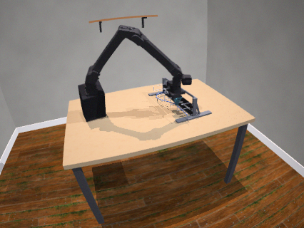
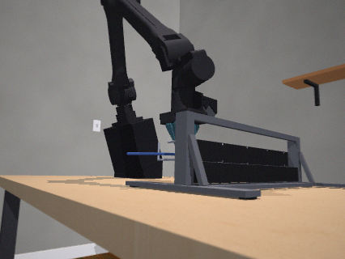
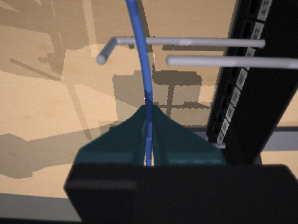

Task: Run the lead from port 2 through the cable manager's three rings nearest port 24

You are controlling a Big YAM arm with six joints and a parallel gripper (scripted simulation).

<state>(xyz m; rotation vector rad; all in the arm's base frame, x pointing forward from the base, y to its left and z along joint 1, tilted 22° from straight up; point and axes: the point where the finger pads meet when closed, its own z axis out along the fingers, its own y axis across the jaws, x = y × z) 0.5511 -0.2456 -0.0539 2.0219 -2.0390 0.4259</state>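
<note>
The grey rack lies 100 mm ahead of my hand, 150 mm to the left of it and 10 mm below it.
</note>
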